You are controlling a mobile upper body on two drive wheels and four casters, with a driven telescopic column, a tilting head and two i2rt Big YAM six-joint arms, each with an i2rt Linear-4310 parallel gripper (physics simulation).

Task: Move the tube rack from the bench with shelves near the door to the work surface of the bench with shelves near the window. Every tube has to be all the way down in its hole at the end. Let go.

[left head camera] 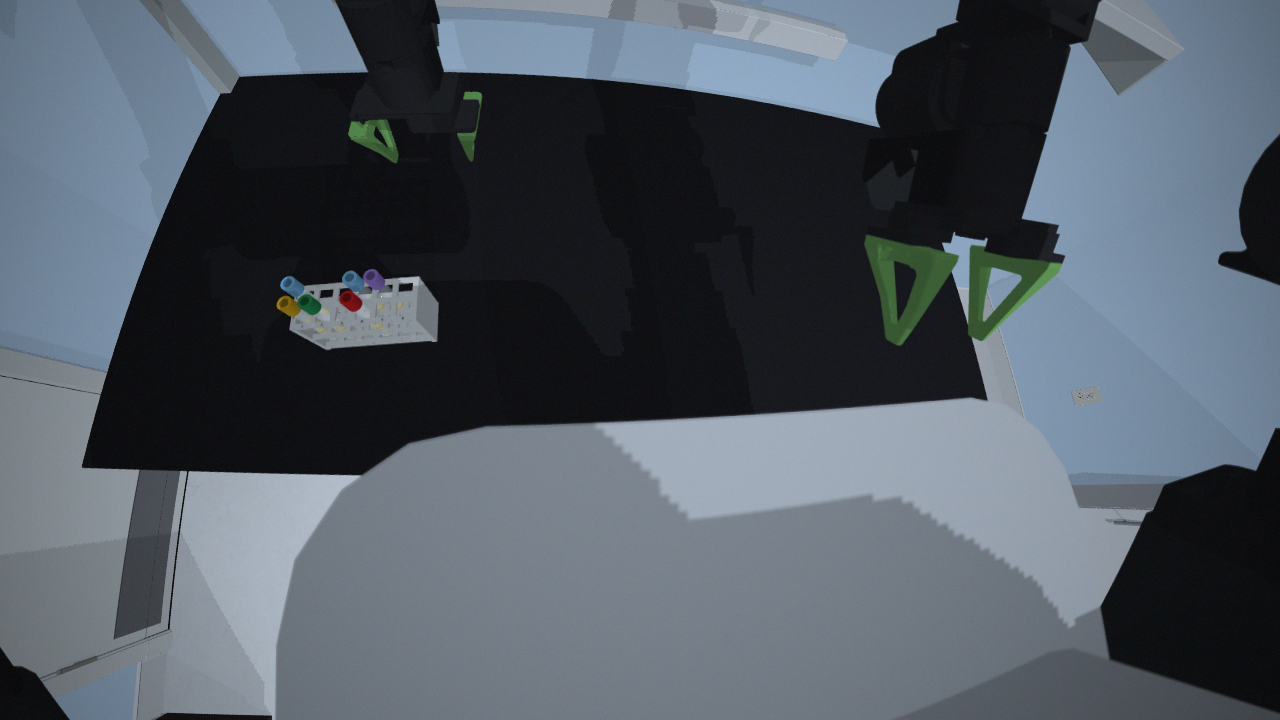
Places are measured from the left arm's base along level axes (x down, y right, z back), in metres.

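Pixels of known places: left gripper, between the fingertips: [434, 158]; right gripper, between the fingertips: [937, 340].
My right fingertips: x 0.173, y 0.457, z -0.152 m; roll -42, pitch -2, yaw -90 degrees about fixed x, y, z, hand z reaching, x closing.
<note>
Behind a point stands the place of what it marks.
A white tube rack [391, 325] @[x 0.485, y -0.083, z -0.288 m] stands on the black bench top [537, 376] @[x 0.496, y 0.128, z -0.211 m], left of the middle of the picture. Several tubes with blue, orange, green, red and purple caps stand in it, mostly toward its left end; how deep each one sits cannot be told. My left gripper [433, 159] @[x 0.349, y 0.000, z -0.462 m] is open and empty, above the bench top and behind the rack, apart from it. My right gripper [936, 340] @[x 0.173, y 0.457, z -0.152 m] is open and empty, over the right end of the bench top, far from the rack.
A white rail [760, 34] @[x 0.329, y 0.506, z -0.791 m] runs along the wall behind the bench. The robot's own pale grey base [626, 573] fills the lower middle, close to the bench's front edge. A cabinet [62, 501] @[x 1.021, y -1.280, z -0.006 m] is at the lower left. A wall outlet [1085, 394] @[x 1.011, y 2.466, z -0.172 m] is at the right.
</note>
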